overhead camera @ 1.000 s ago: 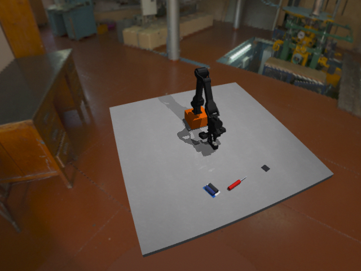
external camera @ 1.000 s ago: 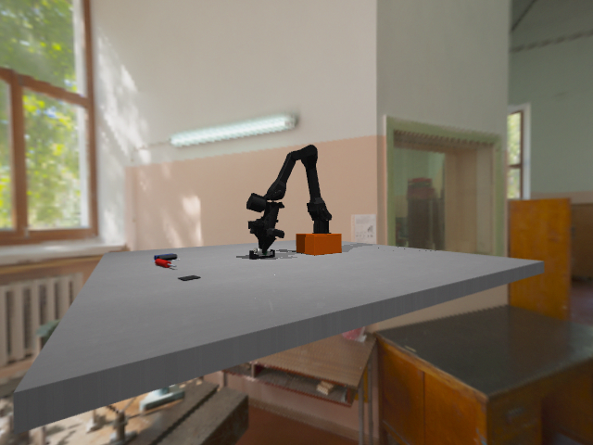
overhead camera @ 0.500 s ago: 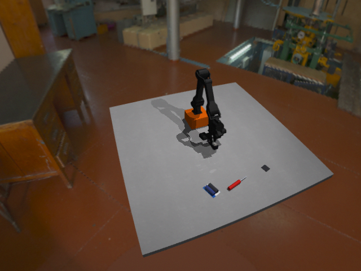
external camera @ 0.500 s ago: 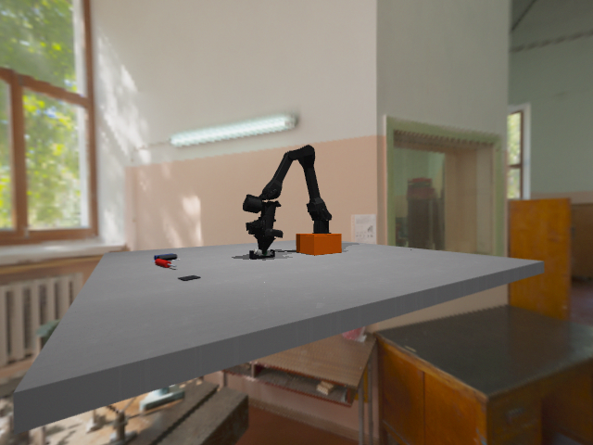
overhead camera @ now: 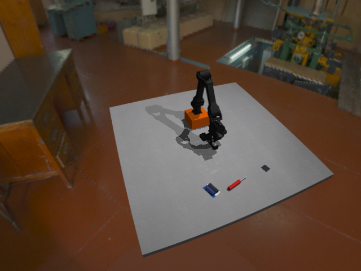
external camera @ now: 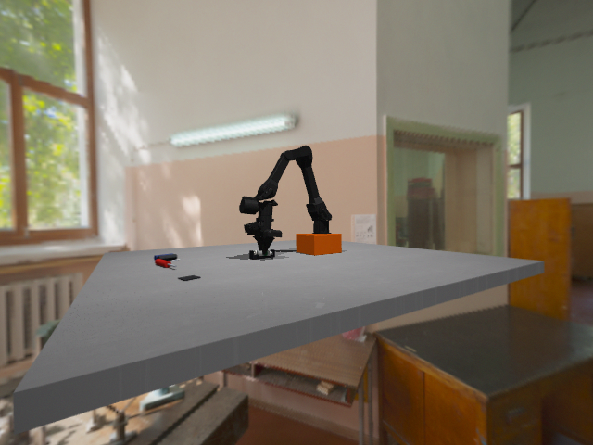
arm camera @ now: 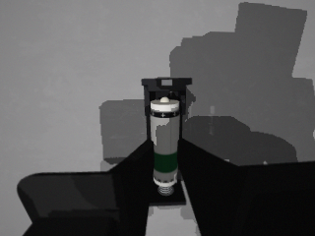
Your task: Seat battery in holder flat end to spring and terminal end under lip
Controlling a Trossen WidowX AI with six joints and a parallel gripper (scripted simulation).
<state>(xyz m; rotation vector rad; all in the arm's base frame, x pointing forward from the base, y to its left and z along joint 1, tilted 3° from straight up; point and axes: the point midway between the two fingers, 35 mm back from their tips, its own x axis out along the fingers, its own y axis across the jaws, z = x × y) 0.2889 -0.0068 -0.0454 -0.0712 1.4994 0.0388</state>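
Right now the battery is 10 mm above my gripper tip. Also, from my gripper tip: red-handled screwdriver 350 mm ahead; then dark square cover 320 mm ahead, 230 mm to the left, 10 mm below.
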